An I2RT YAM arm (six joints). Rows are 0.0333 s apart.
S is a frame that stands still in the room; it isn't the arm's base.
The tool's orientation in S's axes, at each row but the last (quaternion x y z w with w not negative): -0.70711, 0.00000, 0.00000, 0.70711; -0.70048, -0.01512, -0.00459, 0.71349; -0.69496, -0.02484, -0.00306, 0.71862; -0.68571, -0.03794, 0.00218, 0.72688
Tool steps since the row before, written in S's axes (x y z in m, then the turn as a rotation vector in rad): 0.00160, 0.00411, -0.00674, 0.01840, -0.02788, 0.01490; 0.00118, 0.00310, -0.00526, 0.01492, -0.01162, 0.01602; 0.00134, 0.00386, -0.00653, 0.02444, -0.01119, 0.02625; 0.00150, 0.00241, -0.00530, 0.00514, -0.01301, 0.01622
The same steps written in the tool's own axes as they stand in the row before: 0.00160, 0.00674, 0.00411, 0.01840, -0.01490, -0.02788; 0.00108, 0.00535, 0.00299, 0.01519, -0.01581, -0.01155; 0.00119, 0.00670, 0.00360, 0.02512, -0.02564, -0.01109; 0.00135, 0.00550, 0.00201, 0.00525, -0.01670, -0.01235
